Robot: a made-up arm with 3 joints. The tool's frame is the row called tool.
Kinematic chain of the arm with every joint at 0, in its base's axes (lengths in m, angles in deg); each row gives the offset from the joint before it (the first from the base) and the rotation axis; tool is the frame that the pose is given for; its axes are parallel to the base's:
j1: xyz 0 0 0.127 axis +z
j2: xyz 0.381 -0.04 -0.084 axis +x
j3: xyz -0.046 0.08 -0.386 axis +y
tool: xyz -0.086 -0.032 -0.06
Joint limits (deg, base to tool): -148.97..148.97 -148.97..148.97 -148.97..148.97
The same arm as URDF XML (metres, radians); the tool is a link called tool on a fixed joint. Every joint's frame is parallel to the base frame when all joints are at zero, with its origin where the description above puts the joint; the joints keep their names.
<robot name="arm">
  <link name="base"/>
  <link name="link1"/>
  <link name="link2"/>
  <link name="link3"/>
  <link name="tool"/>
  <joint name="j1" type="revolute">
    <parent link="base"/>
    <child link="link1"/>
    <origin xyz="0 0 0.127" rpy="0 0 0"/>
    <axis xyz="0 0 1"/>
    <limit lower="-2.6" upper="2.6"/>
  </joint>
  <joint name="j2" type="revolute">
    <parent link="link1"/>
    <child link="link2"/>
    <origin xyz="0.381 -0.04 -0.084" rpy="0 0 0"/>
    <axis xyz="1 0 0"/>
    <limit lower="-2.6" upper="2.6"/>
  </joint>
  <joint name="j3" type="revolute">
    <parent link="link2"/>
    <child link="link3"/>
    <origin xyz="-0.046 0.08 -0.386" rpy="0 0 0"/>
    <axis xyz="0 1 0"/>
    <limit lower="-2.6" upper="2.6"/>
  </joint>
  <joint name="tool_joint" type="fixed">
    <parent link="link3"/>
    <child link="tool"/>
    <origin xyz="-0.086 -0.032 -0.06" rpy="0 0 0"/>
  </joint>
</robot>

